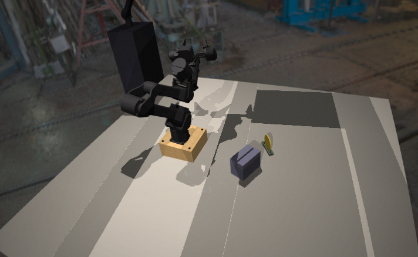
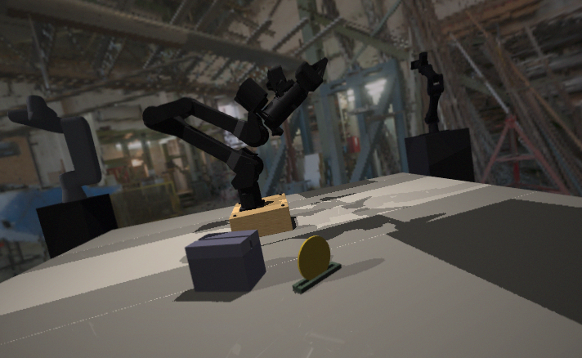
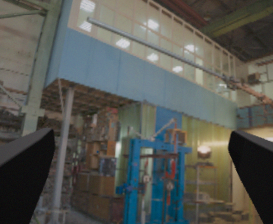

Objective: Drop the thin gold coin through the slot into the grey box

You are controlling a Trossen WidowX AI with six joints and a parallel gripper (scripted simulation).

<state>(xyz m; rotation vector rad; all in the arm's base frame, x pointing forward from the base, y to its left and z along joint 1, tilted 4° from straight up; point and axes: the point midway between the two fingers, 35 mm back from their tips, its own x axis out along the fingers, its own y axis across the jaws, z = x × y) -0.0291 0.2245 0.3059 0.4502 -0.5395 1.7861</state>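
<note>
Now: gripper tip 340 mm short of the gold coin, 120 mm to the left of it and 360 mm above it.
</note>
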